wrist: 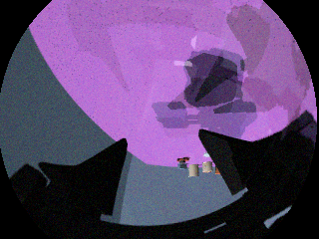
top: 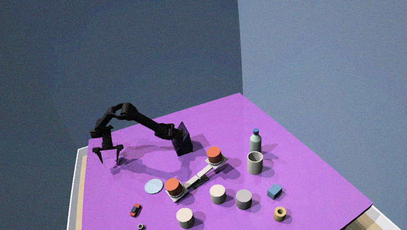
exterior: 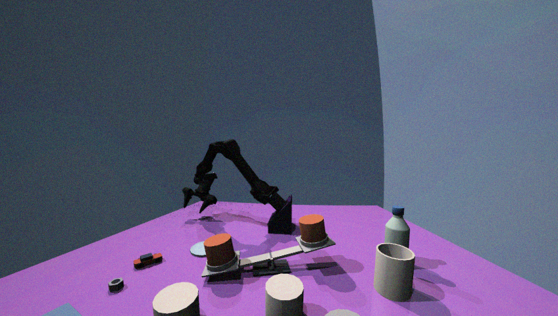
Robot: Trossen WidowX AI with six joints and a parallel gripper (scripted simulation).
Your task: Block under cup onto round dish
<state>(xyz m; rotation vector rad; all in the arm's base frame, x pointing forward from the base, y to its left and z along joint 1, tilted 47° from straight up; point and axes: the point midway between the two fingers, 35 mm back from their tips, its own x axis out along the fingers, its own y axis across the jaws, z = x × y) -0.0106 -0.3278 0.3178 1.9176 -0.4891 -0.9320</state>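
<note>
The teal block is 330 mm ahead of my gripper tip, 350 mm to the left of it and 10 mm below it. From my gripper tip the other things lie so: nut 460 mm ahead, 150 mm to the left, 40 mm below; then pale round dish 230 mm ahead, 240 mm to the left, 50 mm below; then toy car 360 mm ahead, 130 mm to the left, 40 mm below.
</note>
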